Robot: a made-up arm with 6 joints. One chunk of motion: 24 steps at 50 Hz.
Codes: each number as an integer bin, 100 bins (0 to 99) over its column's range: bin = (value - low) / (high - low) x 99, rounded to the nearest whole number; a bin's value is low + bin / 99 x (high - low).
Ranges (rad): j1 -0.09..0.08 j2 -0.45..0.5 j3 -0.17..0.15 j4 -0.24..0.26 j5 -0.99..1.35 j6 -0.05..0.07
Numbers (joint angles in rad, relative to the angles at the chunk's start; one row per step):
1: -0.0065 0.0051 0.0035 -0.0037 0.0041 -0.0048
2: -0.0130 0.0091 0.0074 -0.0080 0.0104 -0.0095
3: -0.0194 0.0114 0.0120 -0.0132 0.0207 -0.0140
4: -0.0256 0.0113 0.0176 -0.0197 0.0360 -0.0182
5: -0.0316 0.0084 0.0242 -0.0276 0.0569 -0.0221
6: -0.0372 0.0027 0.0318 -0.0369 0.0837 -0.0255
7: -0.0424 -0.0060 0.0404 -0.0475 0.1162 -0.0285
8: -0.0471 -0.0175 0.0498 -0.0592 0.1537 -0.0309
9: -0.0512 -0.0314 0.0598 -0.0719 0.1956 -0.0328
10: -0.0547 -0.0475 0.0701 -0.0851 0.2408 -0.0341
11: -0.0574 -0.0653 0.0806 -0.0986 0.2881 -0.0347
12: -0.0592 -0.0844 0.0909 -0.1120 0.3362 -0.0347
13: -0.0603 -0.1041 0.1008 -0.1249 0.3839 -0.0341
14: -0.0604 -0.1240 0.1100 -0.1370 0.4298 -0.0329
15: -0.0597 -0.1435 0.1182 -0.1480 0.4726 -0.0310
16: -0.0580 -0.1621 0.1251 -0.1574 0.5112 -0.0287
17: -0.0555 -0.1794 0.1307 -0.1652 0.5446 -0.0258
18: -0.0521 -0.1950 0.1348 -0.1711 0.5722 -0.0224
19: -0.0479 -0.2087 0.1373 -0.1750 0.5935 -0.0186
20: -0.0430 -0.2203 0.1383 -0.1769 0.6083 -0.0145
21: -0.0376 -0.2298 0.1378 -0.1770 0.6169 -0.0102
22: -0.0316 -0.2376 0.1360 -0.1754 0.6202 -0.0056
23: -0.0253 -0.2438 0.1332 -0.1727 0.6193 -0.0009
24: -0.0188 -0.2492 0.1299 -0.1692 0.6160 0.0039
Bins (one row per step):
1: 49 47 54 47 42 37
2: 45 48 55 46 42 33
3: 41 48 56 45 43 30
4: 38 48 58 44 43 26
5: 34 48 60 42 44 23
6: 31 47 62 40 45 20
7: 28 46 65 38 47 18
8: 25 45 68 36 48 16
9: 23 44 71 33 50 14
10: 21 42 74 31 52 13
11: 19 40 78 28 54 13
12: 18 38 81 25 56 13
13: 17 36 84 23 58 13
14: 17 34 87 20 60 14
15: 18 32 89 18 62 16
16: 19 30 91 16 64 18
17: 20 28 93 15 65 20
18: 22 27 94 14 66 23
19: 25 25 95 13 67 26
20: 27 24 95 12 68 29
21: 31 23 95 12 68 33
22: 34 22 95 13 68 37
23: 38 21 94 13 68 41
24: 41 21 93 14 68 44

